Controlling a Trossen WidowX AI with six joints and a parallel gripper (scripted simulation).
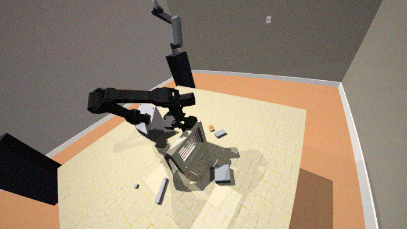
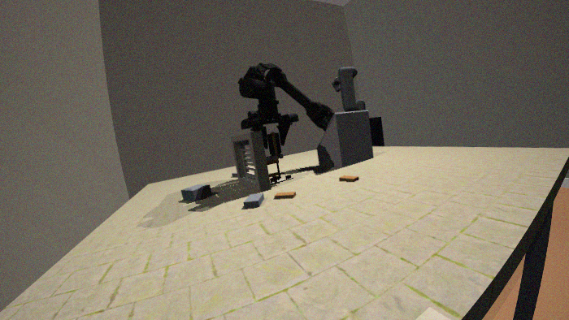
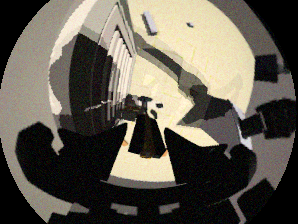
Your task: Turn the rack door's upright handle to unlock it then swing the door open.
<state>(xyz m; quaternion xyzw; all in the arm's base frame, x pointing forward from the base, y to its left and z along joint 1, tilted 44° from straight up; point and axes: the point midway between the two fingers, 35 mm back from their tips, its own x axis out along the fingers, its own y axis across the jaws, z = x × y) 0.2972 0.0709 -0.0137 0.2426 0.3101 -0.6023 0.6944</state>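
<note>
Now: the upright handle 2 cm below my gripper tip and 1 cm to the right of it. Also, from my gripper tip: long grey bar (28 cm to the right, 11 cm below, 7 cm ahead).
</note>
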